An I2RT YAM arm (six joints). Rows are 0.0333 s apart.
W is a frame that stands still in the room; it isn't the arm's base.
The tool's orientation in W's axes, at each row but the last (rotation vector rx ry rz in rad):
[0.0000 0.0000 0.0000]
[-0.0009 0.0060 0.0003]
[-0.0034 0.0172 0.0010]
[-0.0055 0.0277 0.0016]
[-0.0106 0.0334 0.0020]
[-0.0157 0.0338 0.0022]
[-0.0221 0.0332 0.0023]
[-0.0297 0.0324 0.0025]
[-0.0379 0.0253 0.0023]
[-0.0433 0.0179 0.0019]
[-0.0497 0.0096 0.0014]
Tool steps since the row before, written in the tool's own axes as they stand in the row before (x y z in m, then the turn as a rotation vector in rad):
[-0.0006 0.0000 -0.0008 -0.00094 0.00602 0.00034]
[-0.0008 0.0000 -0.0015 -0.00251 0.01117 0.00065]
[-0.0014 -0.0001 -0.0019 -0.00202 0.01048 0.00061]
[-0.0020 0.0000 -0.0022 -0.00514 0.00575 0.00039]
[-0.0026 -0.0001 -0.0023 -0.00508 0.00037 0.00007]
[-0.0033 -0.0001 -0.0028 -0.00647 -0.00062 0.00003]
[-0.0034 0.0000 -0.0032 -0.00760 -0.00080 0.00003]
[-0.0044 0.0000 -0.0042 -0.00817 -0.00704 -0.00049]
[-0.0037 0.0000 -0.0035 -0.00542 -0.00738 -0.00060]
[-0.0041 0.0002 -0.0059 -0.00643 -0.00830 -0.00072]
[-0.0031 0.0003 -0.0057 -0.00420 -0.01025 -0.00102]
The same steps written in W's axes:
[-0.0006 0.0000 -0.0008 -0.00094 0.00602 0.00034]
[-0.0008 0.0000 -0.0015 -0.00251 0.01117 0.00066]
[-0.0014 -0.0001 -0.0019 -0.00202 0.01048 0.00061]
[-0.0021 0.0000 -0.0021 -0.00514 0.00574 0.00050]
[-0.0027 -0.0001 -0.0022 -0.00508 0.00036 0.00024]
[-0.0034 -0.0002 -0.0027 -0.00646 -0.00063 0.00026]
[-0.0035 -0.0001 -0.0031 -0.00759 -0.00081 0.00030]
[-0.0045 -0.0001 -0.0041 -0.00816 -0.00707 -0.00002]
[-0.0038 -0.0001 -0.0034 -0.00541 -0.00741 -0.00018]
[-0.0042 -0.0001 -0.0058 -0.00642 -0.00833 -0.00024]
[-0.0032 0.0000 -0.0057 -0.00419 -0.01029 -0.00047]

